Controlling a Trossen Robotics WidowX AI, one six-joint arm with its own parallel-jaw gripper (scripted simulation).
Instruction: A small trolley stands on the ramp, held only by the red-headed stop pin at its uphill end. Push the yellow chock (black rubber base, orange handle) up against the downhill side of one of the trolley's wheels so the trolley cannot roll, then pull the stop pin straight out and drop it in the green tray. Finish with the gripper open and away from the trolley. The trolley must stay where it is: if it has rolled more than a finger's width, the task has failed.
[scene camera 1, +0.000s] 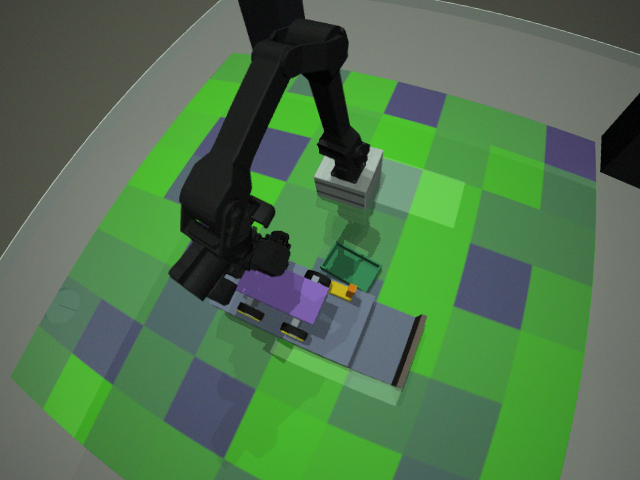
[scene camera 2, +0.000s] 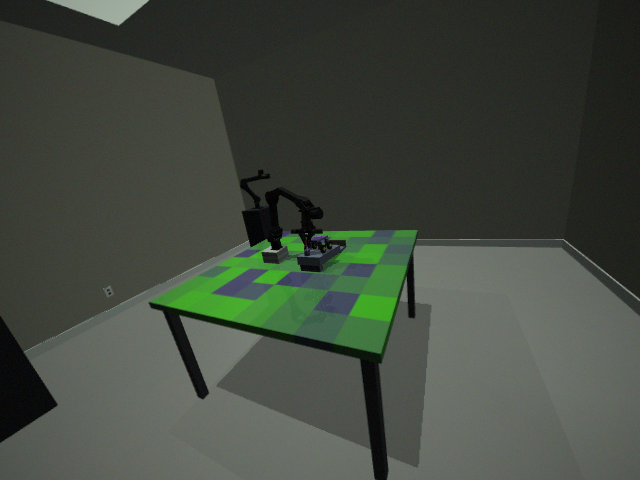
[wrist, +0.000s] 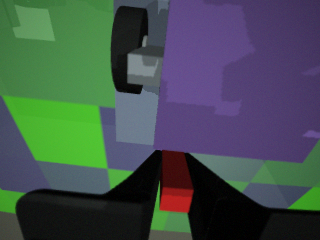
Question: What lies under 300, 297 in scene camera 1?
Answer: A purple-topped trolley.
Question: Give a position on a red-headed stop pin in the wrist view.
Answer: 176, 189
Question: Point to a dark ramp lip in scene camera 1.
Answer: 403, 367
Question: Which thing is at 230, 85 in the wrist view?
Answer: A purple-topped trolley.
